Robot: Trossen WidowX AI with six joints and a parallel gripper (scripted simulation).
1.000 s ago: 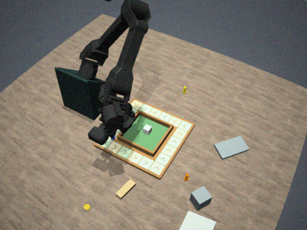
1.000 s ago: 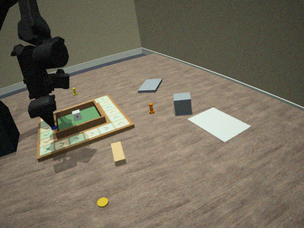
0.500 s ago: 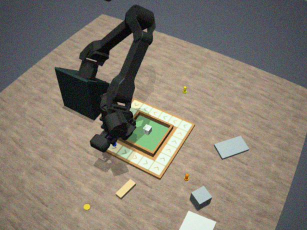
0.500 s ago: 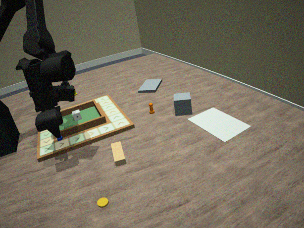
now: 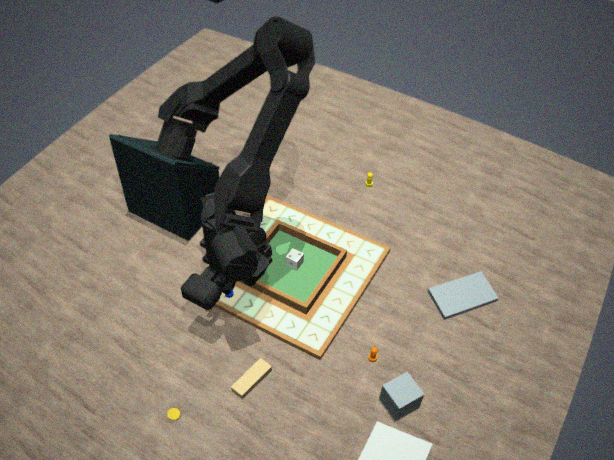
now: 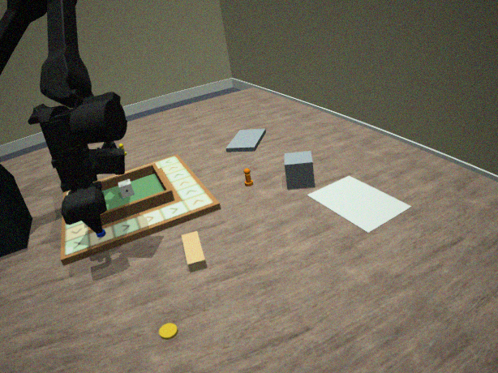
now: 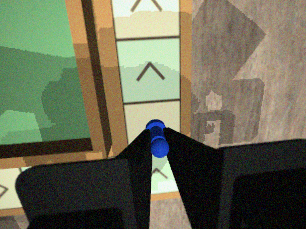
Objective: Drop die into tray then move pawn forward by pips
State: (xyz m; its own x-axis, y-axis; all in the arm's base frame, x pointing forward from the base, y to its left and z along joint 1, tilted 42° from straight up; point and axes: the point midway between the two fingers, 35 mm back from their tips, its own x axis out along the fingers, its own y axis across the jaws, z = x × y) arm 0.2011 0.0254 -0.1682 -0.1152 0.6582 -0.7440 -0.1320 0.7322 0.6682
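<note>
Now: gripper tip 10 mm below the blue pawn. Round my gripper tip: die (50 mm ahead, 130 mm to the left); then wood block (140 mm ahead, 110 mm to the right, 20 mm below); then dice tray (50 mm ahead, 120 mm to the left, 20 mm below).
</note>
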